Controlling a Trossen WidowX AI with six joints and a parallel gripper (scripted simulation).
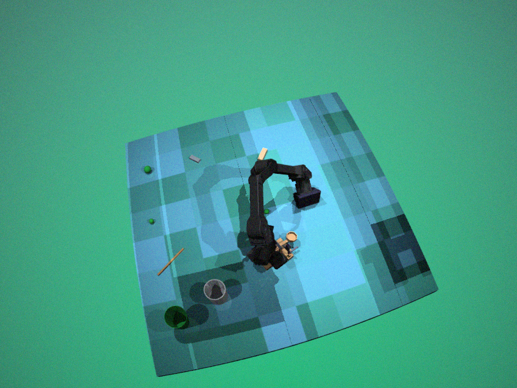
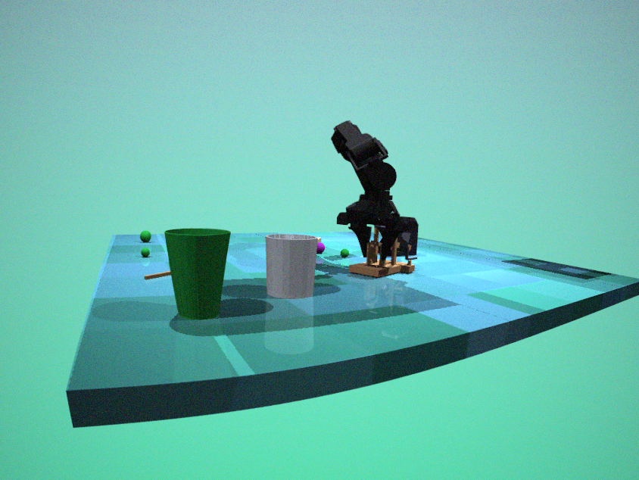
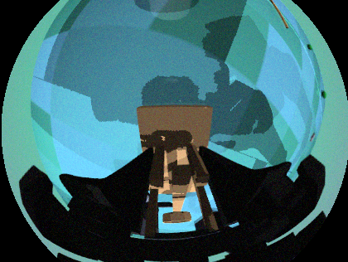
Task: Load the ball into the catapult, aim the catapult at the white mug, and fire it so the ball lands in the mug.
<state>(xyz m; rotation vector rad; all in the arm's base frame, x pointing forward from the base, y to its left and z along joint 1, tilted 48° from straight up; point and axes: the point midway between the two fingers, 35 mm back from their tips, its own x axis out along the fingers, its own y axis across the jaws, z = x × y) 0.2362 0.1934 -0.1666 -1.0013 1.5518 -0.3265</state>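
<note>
My gripper tip is now 1 cm past the purple ball, 31 cm to the left of it and 2 cm above it. From my gripper tip the other things lie so: white mug: 25 cm ahead, 12 cm to the left; then wooden catapult: 6 cm behind, 2 cm to the right, 2 cm above; then thin stick: 43 cm ahead, 8 cm to the right, 3 cm below.
</note>
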